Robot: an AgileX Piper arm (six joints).
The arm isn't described. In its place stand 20 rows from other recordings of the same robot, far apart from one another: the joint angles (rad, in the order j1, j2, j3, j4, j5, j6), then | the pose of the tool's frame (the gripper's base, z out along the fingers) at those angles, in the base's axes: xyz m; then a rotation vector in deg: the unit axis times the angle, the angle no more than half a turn.
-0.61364 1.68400 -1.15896 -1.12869 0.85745 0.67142 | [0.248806 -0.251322 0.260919 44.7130 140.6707 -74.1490]
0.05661 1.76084 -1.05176 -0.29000 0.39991 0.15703 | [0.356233 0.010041 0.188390 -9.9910 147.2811 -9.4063]
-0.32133 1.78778 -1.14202 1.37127 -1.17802 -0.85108 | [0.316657 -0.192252 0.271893 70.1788 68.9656 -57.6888]
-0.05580 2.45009 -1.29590 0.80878 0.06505 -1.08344 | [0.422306 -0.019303 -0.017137 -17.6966 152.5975 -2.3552]
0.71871 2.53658 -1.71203 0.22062 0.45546 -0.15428 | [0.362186 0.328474 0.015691 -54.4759 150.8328 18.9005]
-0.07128 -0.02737 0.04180 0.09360 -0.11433 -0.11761 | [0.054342 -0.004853 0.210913 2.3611 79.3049 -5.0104]
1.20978 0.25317 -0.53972 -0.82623 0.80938 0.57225 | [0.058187 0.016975 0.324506 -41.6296 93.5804 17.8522]
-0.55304 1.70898 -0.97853 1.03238 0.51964 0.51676 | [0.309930 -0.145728 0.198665 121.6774 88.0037 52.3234]
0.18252 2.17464 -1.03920 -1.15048 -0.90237 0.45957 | [0.371430 0.134858 0.092895 -61.4909 97.8721 37.6821]
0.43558 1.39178 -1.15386 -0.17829 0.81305 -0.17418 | [0.268764 0.112151 0.318144 -48.9256 135.7350 -6.1456]
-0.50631 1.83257 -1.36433 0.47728 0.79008 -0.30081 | [0.354968 -0.162881 0.235824 35.2756 145.3271 16.4919]
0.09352 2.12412 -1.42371 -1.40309 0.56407 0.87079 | [0.459678 -0.005064 0.165745 -22.1939 129.8835 -48.5055]
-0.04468 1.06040 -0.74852 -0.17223 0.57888 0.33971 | [0.207823 -0.017832 0.289055 18.7676 134.1049 -2.1963]
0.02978 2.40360 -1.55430 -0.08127 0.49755 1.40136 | [0.459337 0.010156 0.040681 99.7370 130.3522 13.7833]
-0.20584 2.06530 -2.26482 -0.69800 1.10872 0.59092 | [0.438487 -0.145035 0.396860 45.1250 118.3897 -38.8852]
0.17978 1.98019 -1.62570 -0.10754 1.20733 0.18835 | [0.399473 0.063322 0.231565 -2.1544 173.3543 -7.2029]
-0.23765 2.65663 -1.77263 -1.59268 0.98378 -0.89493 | [0.463502 -0.190212 0.021650 97.0446 -75.5917 62.8929]
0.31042 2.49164 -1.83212 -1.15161 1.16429 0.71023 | [0.482964 0.074751 0.097746 -13.7891 141.3186 -73.6242]
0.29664 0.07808 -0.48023 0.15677 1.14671 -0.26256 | [0.000056 0.013558 0.266091 -35.5169 122.3814 12.2116]
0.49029 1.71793 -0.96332 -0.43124 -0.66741 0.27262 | [0.322351 0.198746 0.254705 -37.2510 86.3572 30.4224]
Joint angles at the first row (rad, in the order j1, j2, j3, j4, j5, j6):
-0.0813, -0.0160, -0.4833, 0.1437, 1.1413, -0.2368
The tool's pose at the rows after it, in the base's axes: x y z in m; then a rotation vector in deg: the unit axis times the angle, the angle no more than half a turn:
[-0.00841 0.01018 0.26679 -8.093 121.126 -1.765]
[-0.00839 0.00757 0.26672 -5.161 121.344 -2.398]
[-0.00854 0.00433 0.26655 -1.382 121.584 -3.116]
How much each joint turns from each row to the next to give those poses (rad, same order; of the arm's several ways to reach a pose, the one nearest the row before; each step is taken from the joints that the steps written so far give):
0.0000, 0.0000, 0.0000, -0.0290, -0.0011, 0.0323
0.0001, 0.0000, 0.0000, -0.0315, -0.0019, 0.0456
0.0000, 0.0000, 0.0000, -0.0393, 0.0000, 0.0588

